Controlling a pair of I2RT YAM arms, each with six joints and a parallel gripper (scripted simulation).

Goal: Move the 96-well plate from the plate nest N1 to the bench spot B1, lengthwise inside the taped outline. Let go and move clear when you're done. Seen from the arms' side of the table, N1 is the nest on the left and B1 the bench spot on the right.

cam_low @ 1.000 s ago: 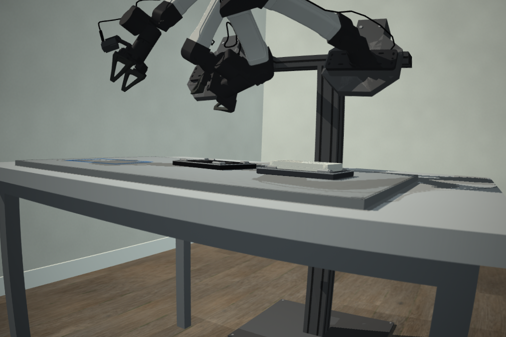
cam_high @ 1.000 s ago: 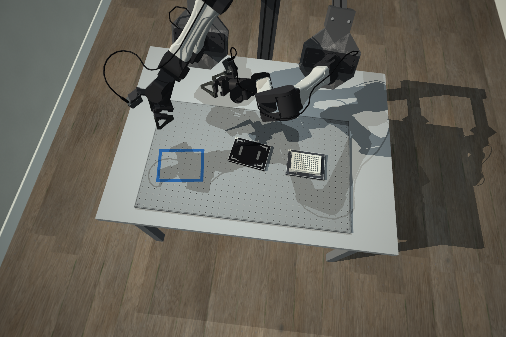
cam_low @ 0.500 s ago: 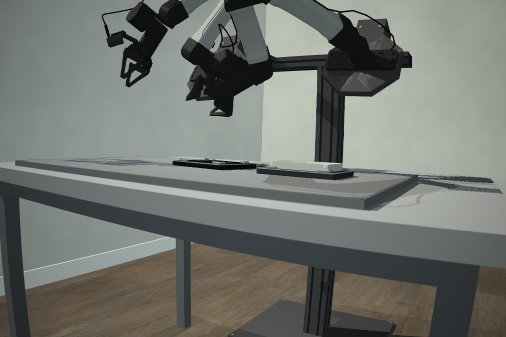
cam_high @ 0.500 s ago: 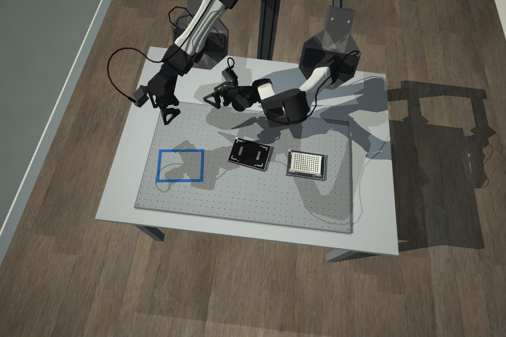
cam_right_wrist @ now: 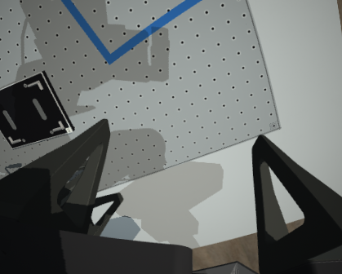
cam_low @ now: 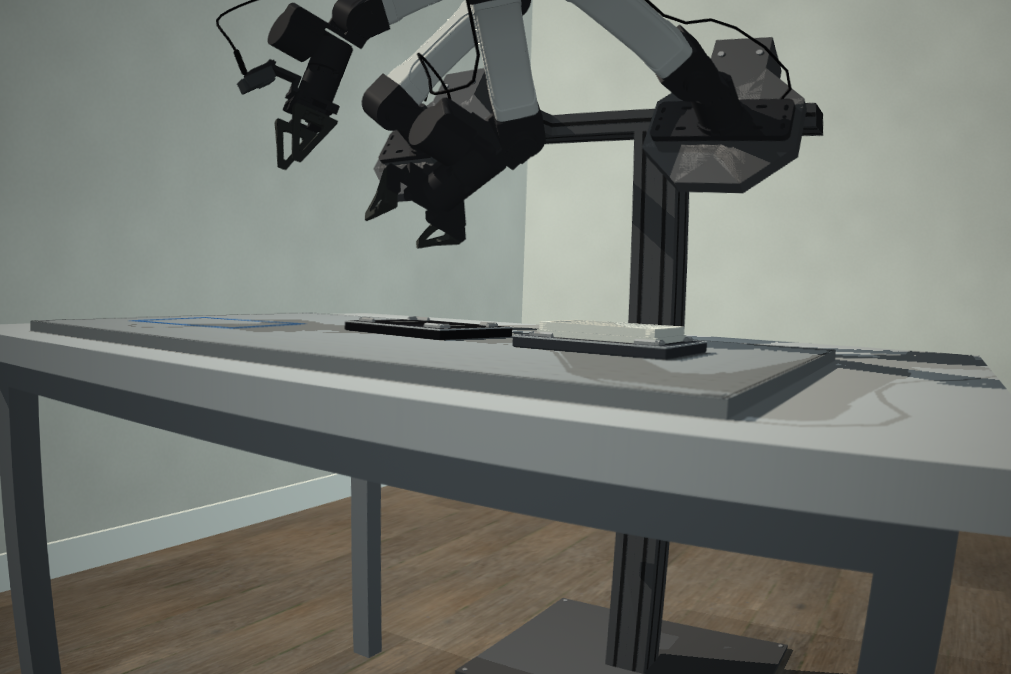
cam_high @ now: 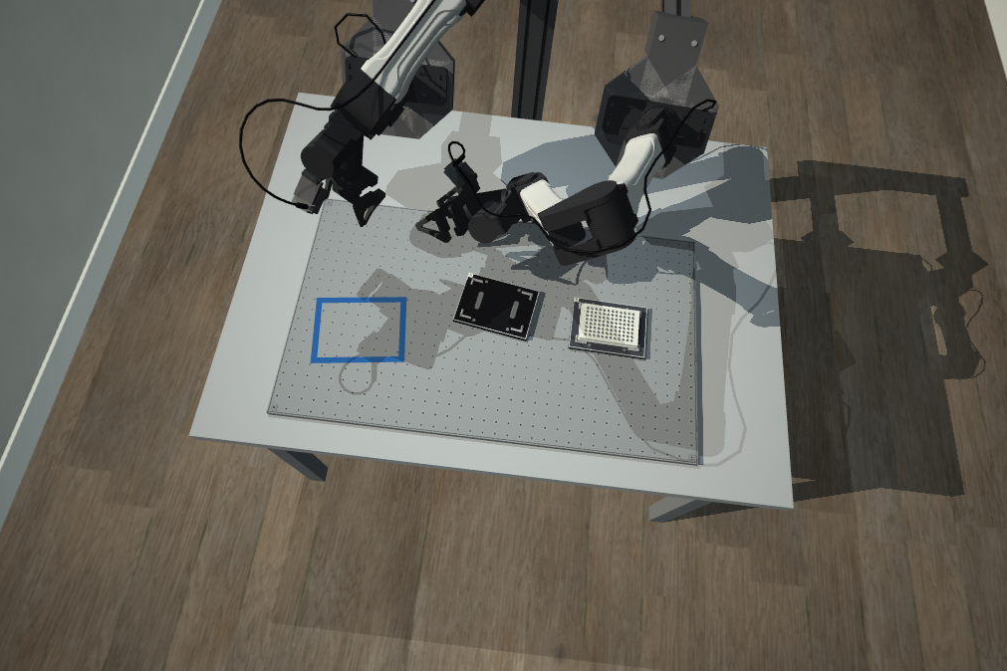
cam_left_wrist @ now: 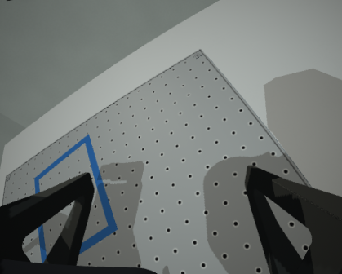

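Observation:
Right now the black nest is 160 mm to the left of my left hand, 130 mm below it and 120 mm ahead of it. Round my left hand: grey nest N1 (410 mm to the left, 130 mm below, 130 mm ahead); white 96-well plate (410 mm to the left, 130 mm ahead, 120 mm below).

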